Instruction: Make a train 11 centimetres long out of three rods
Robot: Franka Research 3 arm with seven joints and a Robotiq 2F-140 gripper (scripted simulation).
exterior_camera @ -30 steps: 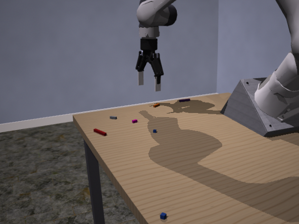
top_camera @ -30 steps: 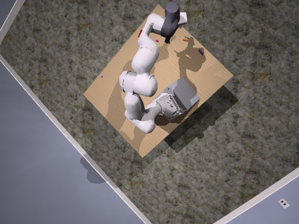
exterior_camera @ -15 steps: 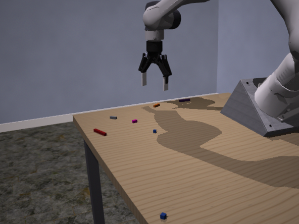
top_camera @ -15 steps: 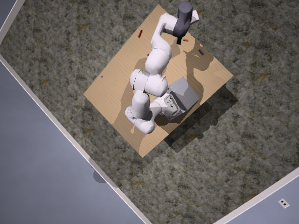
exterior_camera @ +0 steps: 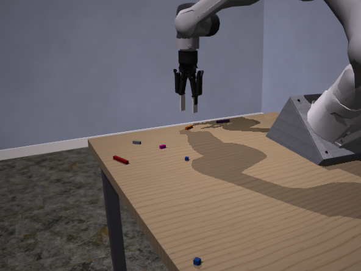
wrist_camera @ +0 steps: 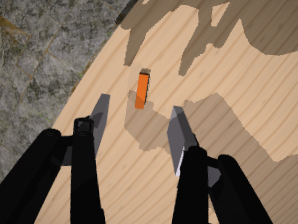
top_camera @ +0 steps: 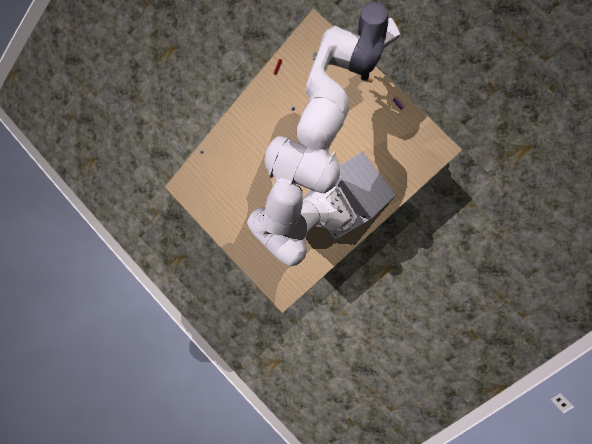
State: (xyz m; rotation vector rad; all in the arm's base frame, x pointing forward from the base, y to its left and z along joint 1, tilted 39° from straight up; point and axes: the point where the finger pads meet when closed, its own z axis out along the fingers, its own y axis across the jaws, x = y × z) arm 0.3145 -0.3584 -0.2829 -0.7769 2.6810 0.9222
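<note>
The orange rod lies 10 cm below my hand. From my hand the other things lie so: magenta rod 19 cm to the left, 17 cm ahead, 10 cm below; then purple rod 17 cm behind, 10 cm below, 4 cm to the right; then grey rod 24 cm ahead, 11 cm to the left, 10 cm below.
</note>
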